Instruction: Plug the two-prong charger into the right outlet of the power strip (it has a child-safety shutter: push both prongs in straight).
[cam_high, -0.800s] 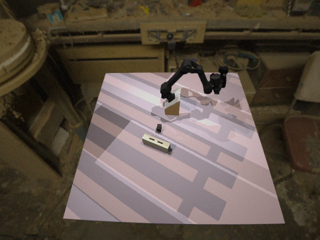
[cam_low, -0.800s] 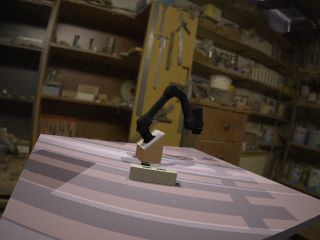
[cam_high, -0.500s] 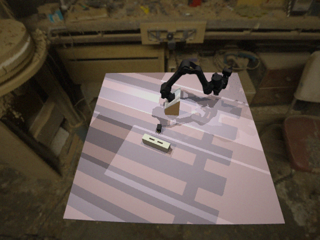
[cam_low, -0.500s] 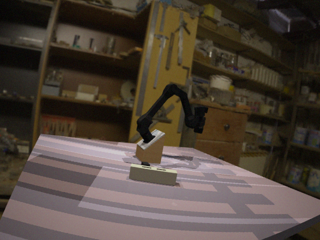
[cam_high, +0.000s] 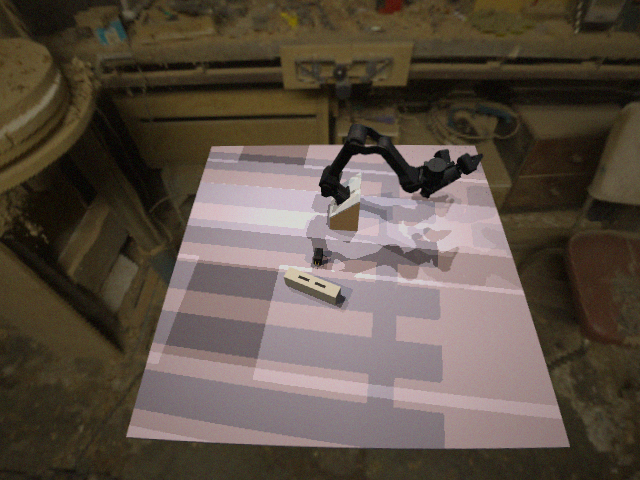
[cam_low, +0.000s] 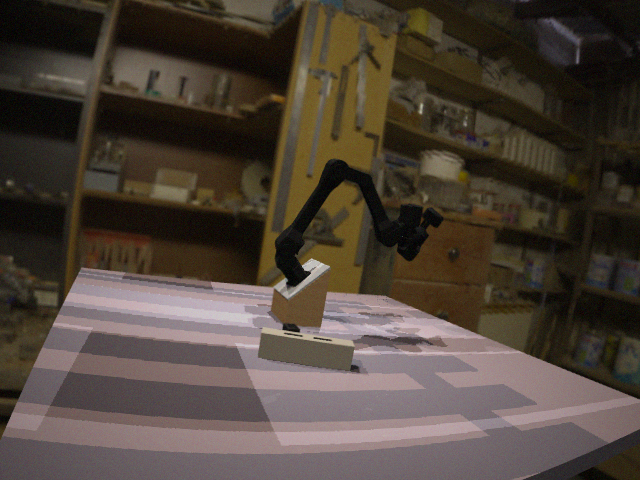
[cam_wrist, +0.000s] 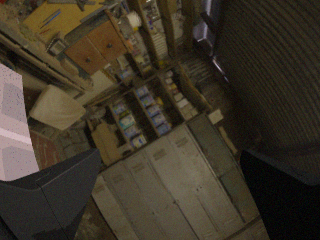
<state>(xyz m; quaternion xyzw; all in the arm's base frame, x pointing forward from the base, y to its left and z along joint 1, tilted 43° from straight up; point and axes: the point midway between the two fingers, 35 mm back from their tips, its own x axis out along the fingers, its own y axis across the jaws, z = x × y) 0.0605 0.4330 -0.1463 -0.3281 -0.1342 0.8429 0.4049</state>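
The black two-prong charger is 200 mm ahead of my gripper tip, 550 mm to the right of it and 300 mm below it.
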